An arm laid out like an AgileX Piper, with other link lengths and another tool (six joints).
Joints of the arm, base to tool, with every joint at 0 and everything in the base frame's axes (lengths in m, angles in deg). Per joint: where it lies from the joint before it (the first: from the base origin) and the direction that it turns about. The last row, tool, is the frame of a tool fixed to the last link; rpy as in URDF.
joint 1: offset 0.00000 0.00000 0.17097 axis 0 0 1
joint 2: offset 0.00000 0.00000 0.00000 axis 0 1 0
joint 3: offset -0.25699 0.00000 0.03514 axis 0 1 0
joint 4: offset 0.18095 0.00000 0.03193 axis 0.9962 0 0.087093
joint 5: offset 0.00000 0.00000 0.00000 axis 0 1 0
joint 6: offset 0.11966 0.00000 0.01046 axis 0.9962 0 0.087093
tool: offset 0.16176 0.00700 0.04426 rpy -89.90 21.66 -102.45
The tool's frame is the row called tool.
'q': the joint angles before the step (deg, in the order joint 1, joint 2, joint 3, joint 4, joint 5, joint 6). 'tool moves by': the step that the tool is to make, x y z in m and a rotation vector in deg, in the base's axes. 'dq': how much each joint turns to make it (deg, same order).
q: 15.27, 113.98, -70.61, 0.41, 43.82, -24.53
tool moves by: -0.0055, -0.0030, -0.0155, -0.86, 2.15, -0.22
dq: 0.01, 2.57, -0.01, -0.42, -0.26, 0.50
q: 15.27, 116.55, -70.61, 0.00, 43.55, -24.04
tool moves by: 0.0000, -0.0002, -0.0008, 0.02, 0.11, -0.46
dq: 0.00, 0.15, -0.01, 0.01, -0.03, 0.45
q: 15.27, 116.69, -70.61, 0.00, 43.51, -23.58
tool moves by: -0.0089, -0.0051, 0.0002, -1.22, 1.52, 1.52
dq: 0.00, -0.36, -0.01, -0.92, 2.15, -0.93
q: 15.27, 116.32, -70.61, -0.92, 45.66, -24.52
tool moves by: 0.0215, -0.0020, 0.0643, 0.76, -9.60, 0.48
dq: 0.13, -10.92, 0.00, -2.34, 1.49, 0.96
